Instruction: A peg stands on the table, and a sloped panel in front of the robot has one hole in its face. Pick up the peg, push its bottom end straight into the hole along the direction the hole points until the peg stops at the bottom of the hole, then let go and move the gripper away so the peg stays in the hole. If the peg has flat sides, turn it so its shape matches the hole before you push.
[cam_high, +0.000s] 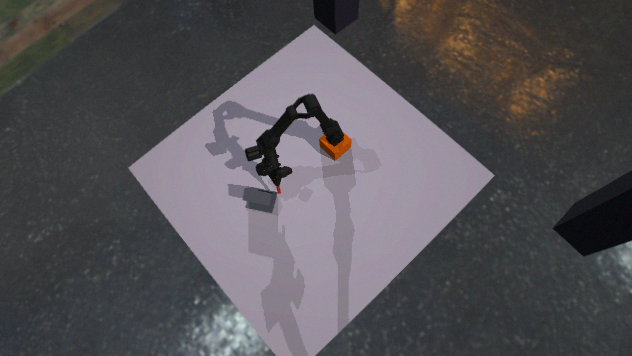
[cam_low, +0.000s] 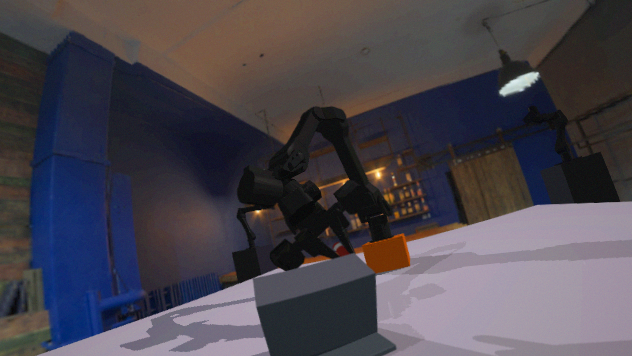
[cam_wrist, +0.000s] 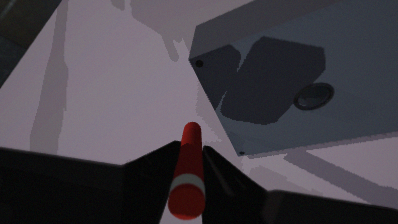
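My gripper tip is now 90 mm short of the grey sloped panel block, 40 mm above it and 30 mm to the left of it. Also, from my gripper tip: red peg 10 mm to the right, 10 mm behind, 10 mm above.
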